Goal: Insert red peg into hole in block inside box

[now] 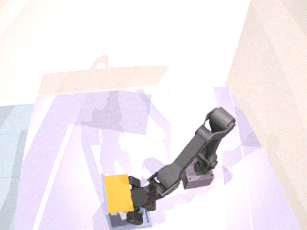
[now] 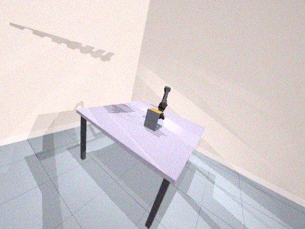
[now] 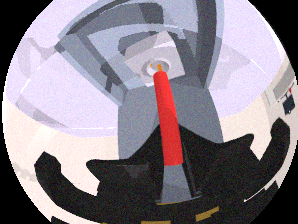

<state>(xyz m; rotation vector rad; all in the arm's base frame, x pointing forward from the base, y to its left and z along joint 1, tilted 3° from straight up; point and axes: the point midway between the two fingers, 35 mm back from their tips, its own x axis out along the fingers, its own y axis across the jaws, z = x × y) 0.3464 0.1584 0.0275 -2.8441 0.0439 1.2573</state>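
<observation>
My gripper tip is now 90 mm above the box floor and 40 mm past it. Round my gripper tip: red peg: 30 mm behind; orange roof: 120 mm above, 10 mm behind.
</observation>
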